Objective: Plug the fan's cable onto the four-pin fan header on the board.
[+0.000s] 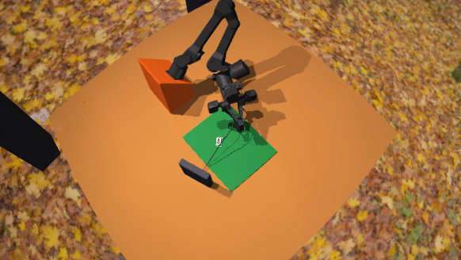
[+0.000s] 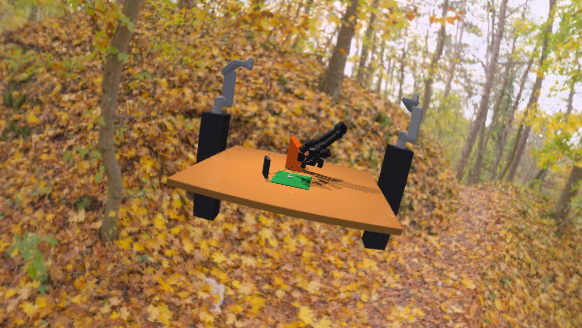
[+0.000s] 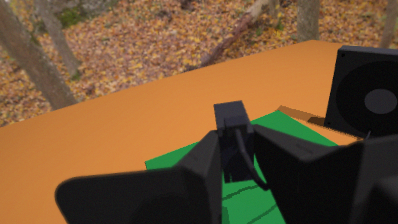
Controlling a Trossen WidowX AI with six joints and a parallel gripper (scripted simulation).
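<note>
The dark plug is 1 cm below my gripper tip. From my gripper tip the other things lie so: green board (6 cm to the right, 14 cm below); then white four-pin fan header (4 cm behind, 8 cm to the right, 12 cm below); then dark flat fan (1 cm ahead, 23 cm to the right, 6 cm below).
</note>
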